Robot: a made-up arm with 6 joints.
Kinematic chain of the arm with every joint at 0, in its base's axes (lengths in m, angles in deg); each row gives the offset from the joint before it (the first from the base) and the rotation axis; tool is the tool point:
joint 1: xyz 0 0 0.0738 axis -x
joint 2: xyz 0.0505 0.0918 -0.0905 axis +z
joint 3: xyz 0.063 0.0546 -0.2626 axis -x
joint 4: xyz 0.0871 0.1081 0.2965 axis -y
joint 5: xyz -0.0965 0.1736 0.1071 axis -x
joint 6: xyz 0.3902 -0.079 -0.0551 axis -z
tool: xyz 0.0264 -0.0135 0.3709
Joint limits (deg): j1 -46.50..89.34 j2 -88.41..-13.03 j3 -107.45..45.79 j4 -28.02..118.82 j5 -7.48..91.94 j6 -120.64..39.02
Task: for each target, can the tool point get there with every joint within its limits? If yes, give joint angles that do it. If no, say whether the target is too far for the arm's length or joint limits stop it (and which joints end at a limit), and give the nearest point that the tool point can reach.
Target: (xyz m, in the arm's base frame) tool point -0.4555 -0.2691 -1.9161
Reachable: no: too far | nearest point -0.0001 -0.1350 -0.9247 | short by 1.099 m
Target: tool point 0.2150 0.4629 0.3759
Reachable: yes | joints 26.73 -55.42 -29.40 83.50 74.00 -83.14
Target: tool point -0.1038 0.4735 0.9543
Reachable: no: joint limits stop it (at a limit: joint 1, joint 2) | nearest point 0.0069 0.4391 0.7528 | short by 0.232 m
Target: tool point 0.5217 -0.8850 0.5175
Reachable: no: joint limits stop it (at a limit: joint 2, joint 3) | nearest point 0.3941 -0.6852 0.4173 | short by 0.257 m
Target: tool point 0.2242 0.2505 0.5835
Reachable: yes | joints 13.08 -30.35 -20.80 39.10 34.66 7.25
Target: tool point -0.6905 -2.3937 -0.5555
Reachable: no: too far | nearest point -0.2119 -0.7813 -0.1316 | short by 1.735 m
